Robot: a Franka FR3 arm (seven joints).
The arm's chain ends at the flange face. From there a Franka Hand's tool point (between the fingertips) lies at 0.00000 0.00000 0.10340 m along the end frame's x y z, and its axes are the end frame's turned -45 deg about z.
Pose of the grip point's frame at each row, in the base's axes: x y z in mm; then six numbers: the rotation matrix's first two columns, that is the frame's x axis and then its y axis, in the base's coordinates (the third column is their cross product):
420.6, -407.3, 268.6, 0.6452, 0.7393, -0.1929, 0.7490, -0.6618, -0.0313
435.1, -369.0, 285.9, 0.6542, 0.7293, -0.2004, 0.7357, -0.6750, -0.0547
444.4, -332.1, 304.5, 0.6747, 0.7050, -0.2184, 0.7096, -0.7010, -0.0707
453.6, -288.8, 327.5, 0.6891, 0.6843, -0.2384, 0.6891, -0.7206, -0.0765
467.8, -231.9, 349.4, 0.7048, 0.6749, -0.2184, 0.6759, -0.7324, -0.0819
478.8, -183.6, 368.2, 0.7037, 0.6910, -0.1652, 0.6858, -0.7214, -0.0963
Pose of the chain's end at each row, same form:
436.2, -394.4, 370.0, 0.9858, 0.0548, -0.1585, 0.0734, -0.9907, 0.1143
453.2, -357.5, 387.0, 0.9828, 0.0384, -0.1804, 0.0576, -0.9930, 0.1030
465.4, -321.0, 405.1, 0.9788, 0.0028, -0.2044, 0.0247, -0.9942, 0.1044
476.8, -277.3, 427.6, 0.9745, -0.0257, -0.2227, 0.0000, -0.9934, 0.1145
490.1, -222.6, 449.9, 0.9763, -0.0407, -0.2123, -0.0204, -0.9951, 0.0965
498.0, -178.9, 469.7, 0.9825, -0.0215, -0.1849, -0.0127, -0.9987, 0.0487

